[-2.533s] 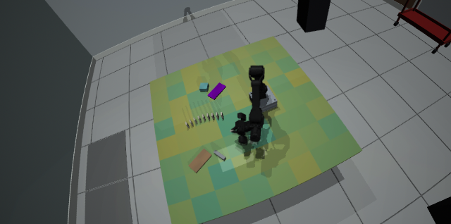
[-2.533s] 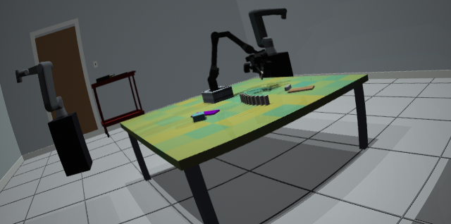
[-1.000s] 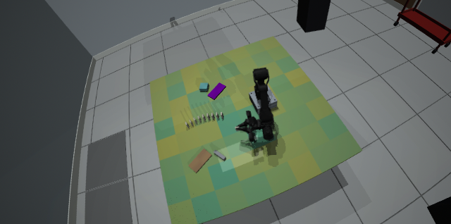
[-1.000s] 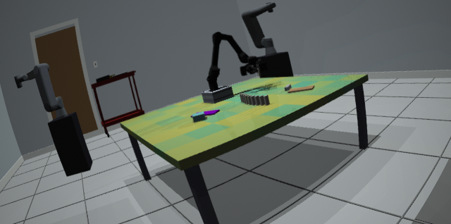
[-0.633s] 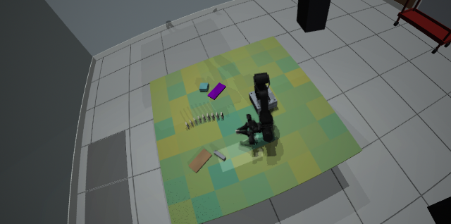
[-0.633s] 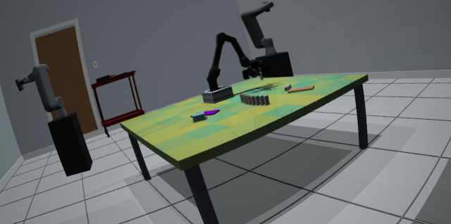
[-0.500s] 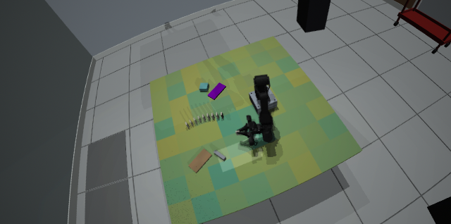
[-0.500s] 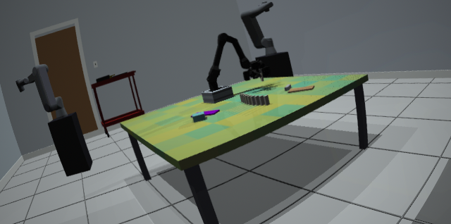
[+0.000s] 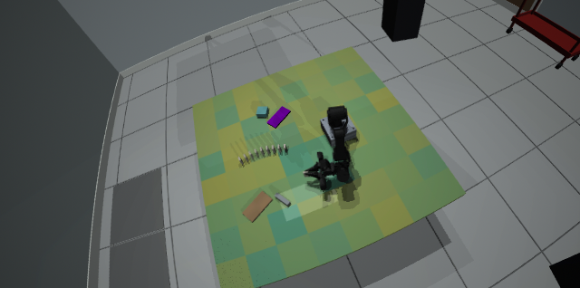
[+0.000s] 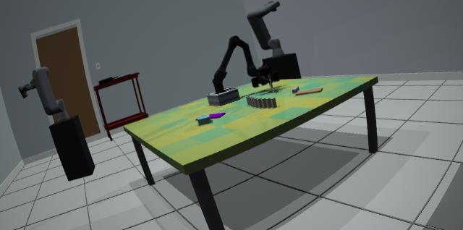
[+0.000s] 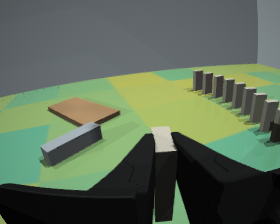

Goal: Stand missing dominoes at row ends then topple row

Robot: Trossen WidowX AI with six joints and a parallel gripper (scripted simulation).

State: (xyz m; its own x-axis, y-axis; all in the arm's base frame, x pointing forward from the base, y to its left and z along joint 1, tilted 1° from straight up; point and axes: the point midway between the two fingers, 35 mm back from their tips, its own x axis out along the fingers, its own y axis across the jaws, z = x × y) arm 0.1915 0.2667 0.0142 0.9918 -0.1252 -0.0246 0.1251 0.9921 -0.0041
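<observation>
Now: the grey piece 14 cm ahead of my gripper tip, 9 cm to the left of it and 8 cm below it. The rest, counted from my gripper tip: teal block (19 cm ahead, 51 cm to the right, 7 cm below); then flat purple piece (9 cm ahead, 45 cm to the right, 8 cm below); then flat brown board (28 cm ahead, 10 cm to the left, 8 cm below).
</observation>
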